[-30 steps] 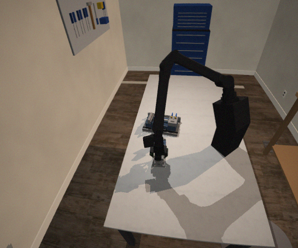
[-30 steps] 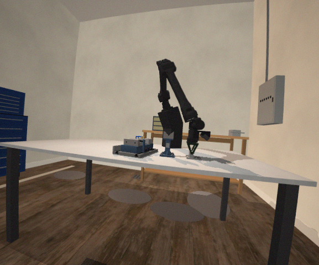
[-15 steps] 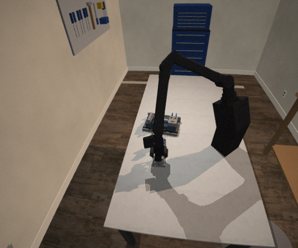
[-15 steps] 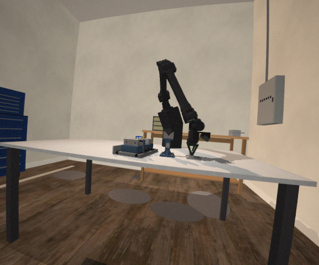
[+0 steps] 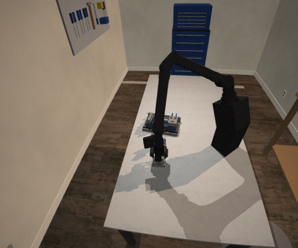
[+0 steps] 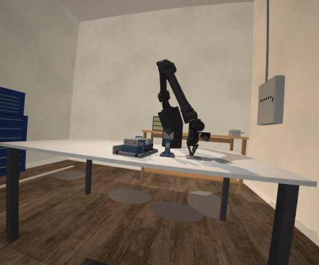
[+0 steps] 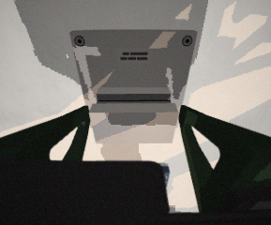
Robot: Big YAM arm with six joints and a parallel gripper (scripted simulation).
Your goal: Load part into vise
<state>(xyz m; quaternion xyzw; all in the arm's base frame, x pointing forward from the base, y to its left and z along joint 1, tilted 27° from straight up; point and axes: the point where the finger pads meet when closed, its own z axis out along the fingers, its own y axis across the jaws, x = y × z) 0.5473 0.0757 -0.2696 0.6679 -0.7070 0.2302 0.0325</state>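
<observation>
The part is 1 cm to the left of my hand. From my hand the other things lie so: post: 1 cm behind, 15 cm to the right, 3 cm above; then infeed plate: 1 cm to the left, 3 cm below; then work stop rod: 4 cm ahead, 33 cm to the right, 6 cm above.
</observation>
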